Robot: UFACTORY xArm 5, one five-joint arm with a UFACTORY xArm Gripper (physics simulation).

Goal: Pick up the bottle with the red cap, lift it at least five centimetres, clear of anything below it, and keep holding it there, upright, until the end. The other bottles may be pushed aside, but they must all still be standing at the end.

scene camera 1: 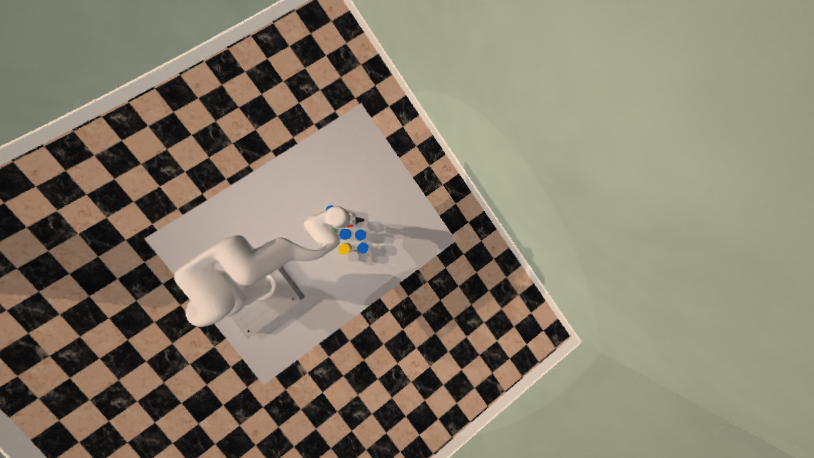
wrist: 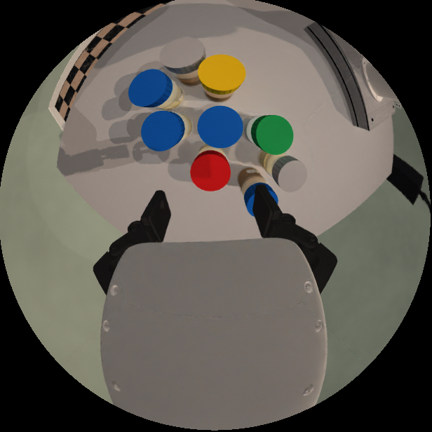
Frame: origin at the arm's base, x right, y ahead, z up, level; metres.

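Where they show: arm's base at its link origin: [scene camera 1: 262, 285].
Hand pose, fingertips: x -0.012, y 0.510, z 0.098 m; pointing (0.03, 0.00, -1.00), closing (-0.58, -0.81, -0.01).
Each offset is from my fingertips to the centre of the thing. Level surfaces: height alone.
The bottle with the red cap {dz -0.113, dx +0.002, dy +0.000 m} [scene camera 1: 349, 226] [wrist: 210, 170] stands upright among the other bottles; in scene camera 1 a sliver of its cap shows beside the hand. My gripper [scene camera 1: 352, 218] [wrist: 210, 199] is open, with nothing between its fingers. In the wrist view the red cap appears just beyond the gap between the fingertips. The right finger overlaps a blue-capped bottle [wrist: 254, 204] in that view; whether they touch I cannot tell. Another blue cap {dz -0.073, dx +0.042, dy -0.048 m} [scene camera 1: 345, 234] [wrist: 220, 126] is close behind the red one. The hand hides part of the group in scene camera 1.
Other standing bottles have a green cap [wrist: 272, 134], grey caps [wrist: 290, 174] [wrist: 183, 54], a yellow cap {dz -0.073, dx +0.099, dy -0.095 m} [scene camera 1: 344, 248] [wrist: 221, 73] and blue caps {dz -0.073, dx +0.089, dy +0.010 m} [scene camera 1: 360, 234] [wrist: 162, 131] {dz -0.073, dx +0.149, dy -0.019 m} [scene camera 1: 362, 247] [wrist: 150, 88]. They stand on the pale table {dz -0.166 m} [scene camera 1: 318, 165]. The arm's base is at its lower left in scene camera 1.
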